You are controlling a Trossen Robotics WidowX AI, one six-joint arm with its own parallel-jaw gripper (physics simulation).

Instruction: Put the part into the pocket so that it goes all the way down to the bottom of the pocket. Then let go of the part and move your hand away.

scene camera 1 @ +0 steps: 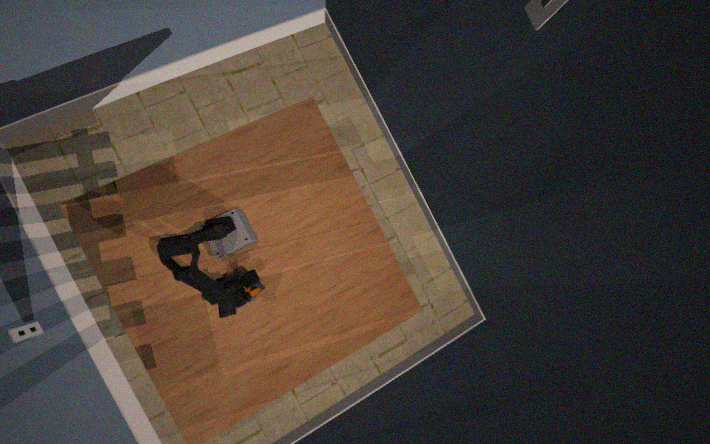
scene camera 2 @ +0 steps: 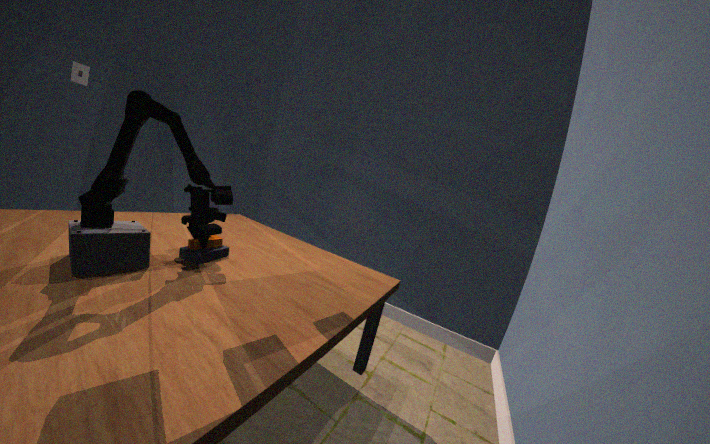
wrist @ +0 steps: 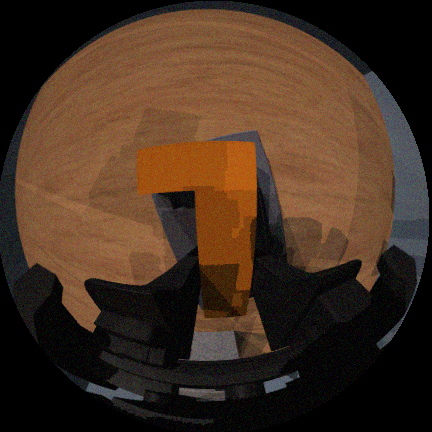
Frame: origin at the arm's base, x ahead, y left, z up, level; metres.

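Where they show: gripper, between the fingertips: [scene camera 1: 245, 283] [scene camera 2: 201, 247] [wrist: 221, 249]; arm's base, origin of its link: [scene camera 1: 226, 225] [scene camera 2: 96, 225].
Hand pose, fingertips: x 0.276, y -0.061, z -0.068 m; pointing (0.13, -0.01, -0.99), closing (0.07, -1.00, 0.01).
Each offset is from my fingertips to the top centre of the thing. Level surfaces: height alone.
The orange L-shaped part @(0.031 m up, 0.012 m ahead, 0.016 m left) [scene camera 1: 252, 291] [scene camera 2: 215, 241] [wrist: 225, 210] is held between the fingers of my gripper [scene camera 2: 204, 243] [wrist: 221, 249], which is shut on its long leg. The dark grey-blue block with the pocket @(0.000 m up, 0.013 m ahead, 0.004 m right) [scene camera 2: 212, 254] [wrist: 270, 182] lies on the table right under the part. In the wrist view the block's edges slant against the part's edges, so the two look slightly turned from each other. The part sits at or just above the block's top; whether they touch cannot be told. The part and fingers hide most of the pocket; dark inner areas show beside the long leg.
The arm's grey base box [scene camera 1: 243, 235] [scene camera 2: 112, 253] stands on the wooden table @(0.036 m down) [scene camera 1: 324, 251] [scene camera 2: 272, 293] close to the block. Shadows of the arm fall across the table top. The table's edge and a leg [scene camera 2: 368, 337] show at the right in scene camera 2.
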